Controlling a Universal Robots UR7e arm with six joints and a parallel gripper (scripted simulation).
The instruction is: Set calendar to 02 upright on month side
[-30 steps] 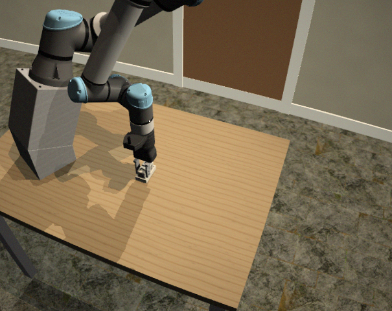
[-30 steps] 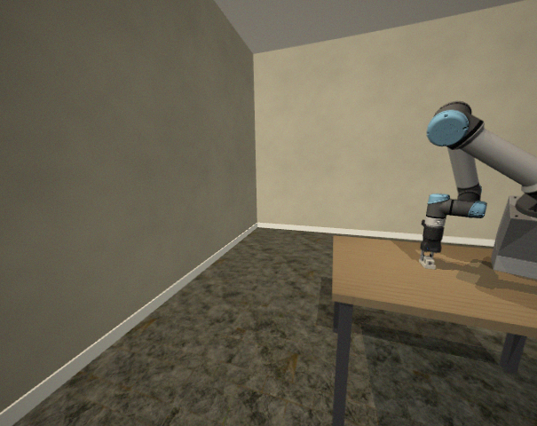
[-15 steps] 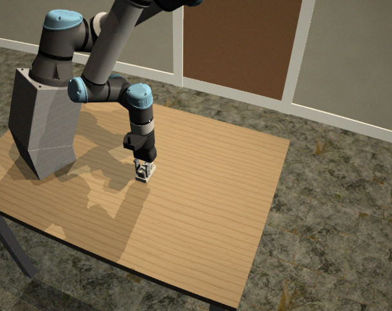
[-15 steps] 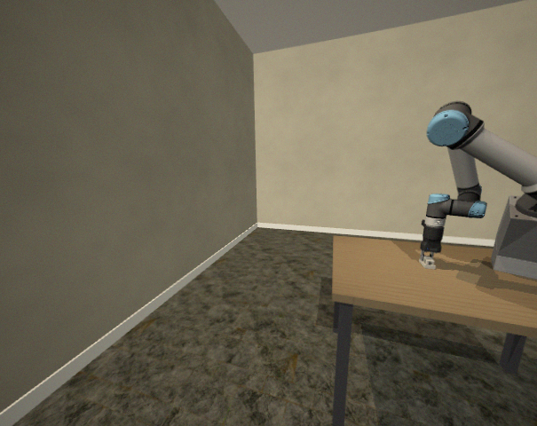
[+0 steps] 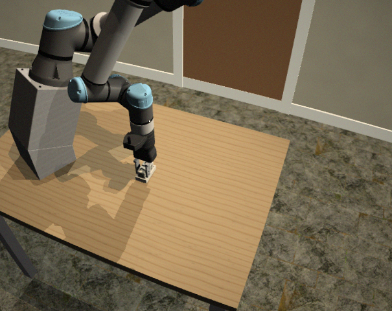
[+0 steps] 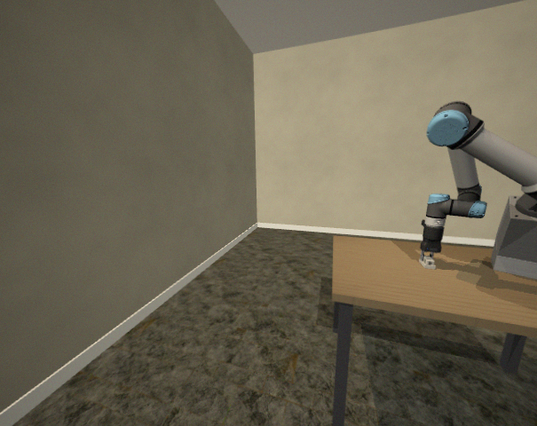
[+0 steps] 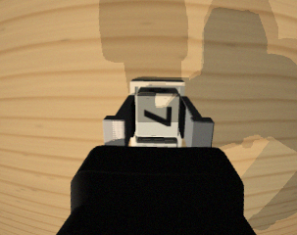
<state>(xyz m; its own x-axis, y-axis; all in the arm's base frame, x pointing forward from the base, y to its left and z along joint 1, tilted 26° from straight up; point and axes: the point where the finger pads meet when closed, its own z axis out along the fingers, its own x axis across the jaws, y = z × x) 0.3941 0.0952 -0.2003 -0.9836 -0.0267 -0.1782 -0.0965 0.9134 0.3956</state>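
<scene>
Right now my hand is 2 cm to the right of the calendar tray and 3 cm above it. From my hand the other things lie so: digit cube (1 cm below).
</scene>
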